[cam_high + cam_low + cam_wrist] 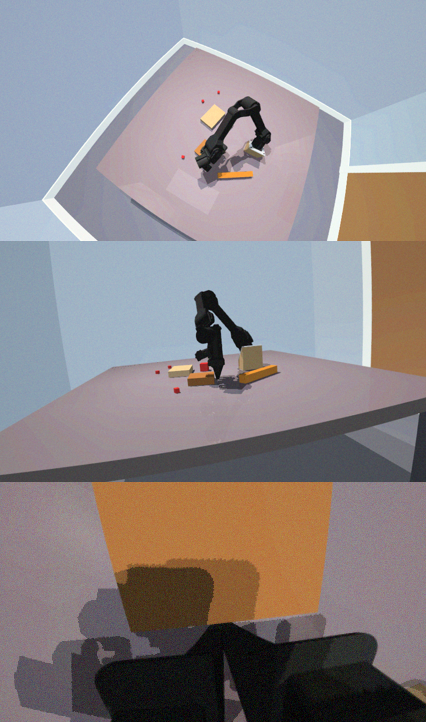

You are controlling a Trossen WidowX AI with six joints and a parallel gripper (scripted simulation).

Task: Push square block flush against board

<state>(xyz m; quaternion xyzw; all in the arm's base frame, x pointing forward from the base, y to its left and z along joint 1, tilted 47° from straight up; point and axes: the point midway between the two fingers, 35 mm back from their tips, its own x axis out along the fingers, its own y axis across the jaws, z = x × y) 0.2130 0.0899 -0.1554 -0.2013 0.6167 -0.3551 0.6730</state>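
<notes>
The orange square block is 6 cm ahead of my gripper tip, 2 cm to the right of it and 1 cm above it. From my gripper tip the other things lie so: long orange board (17 cm behind, 3 cm to the left, 1 cm above); cream rectangular block (13 cm ahead, 25 cm to the right, 1 cm above); red cube (1 cm ahead, 26 cm to the right, 1 cm above).
</notes>
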